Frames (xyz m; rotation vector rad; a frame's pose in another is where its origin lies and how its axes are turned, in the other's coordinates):
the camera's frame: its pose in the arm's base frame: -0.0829 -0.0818 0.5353 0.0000 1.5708 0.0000
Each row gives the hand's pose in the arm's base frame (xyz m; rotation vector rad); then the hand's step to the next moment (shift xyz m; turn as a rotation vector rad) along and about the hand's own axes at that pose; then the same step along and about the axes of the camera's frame.
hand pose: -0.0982 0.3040 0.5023 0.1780 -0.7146 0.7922
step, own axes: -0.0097 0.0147 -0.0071 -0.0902 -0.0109 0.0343
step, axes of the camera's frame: 0.0133 0.0074 -0.0114 0.0313 -0.0745 -0.0538
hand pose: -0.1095 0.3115 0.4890 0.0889 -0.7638 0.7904
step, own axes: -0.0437 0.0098 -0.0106 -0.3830 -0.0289 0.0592
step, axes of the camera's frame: 0.0381 -0.0160 -0.0202 0.1997 -0.2743 -0.1895
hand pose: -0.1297 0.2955 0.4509 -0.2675 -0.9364 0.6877
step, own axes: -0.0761 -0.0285 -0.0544 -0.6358 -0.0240 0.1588
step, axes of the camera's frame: 0.0668 -0.0667 0.0257 0.3083 -0.4419 -0.3738
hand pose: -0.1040 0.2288 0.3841 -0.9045 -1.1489 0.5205
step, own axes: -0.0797 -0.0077 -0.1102 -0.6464 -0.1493 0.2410
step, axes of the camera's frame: 0.0516 -0.1021 0.0740 0.2000 -0.4917 -0.4652
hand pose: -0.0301 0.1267 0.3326 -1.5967 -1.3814 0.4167
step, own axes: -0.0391 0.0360 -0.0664 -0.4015 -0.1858 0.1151
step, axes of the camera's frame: 0.0089 -0.0604 0.0593 0.0316 -0.3285 -0.3163
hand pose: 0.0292 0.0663 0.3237 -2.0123 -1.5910 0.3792
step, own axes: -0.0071 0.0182 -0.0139 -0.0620 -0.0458 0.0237
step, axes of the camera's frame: -0.0001 -0.0130 0.0202 -0.0001 -0.0467 -0.0658
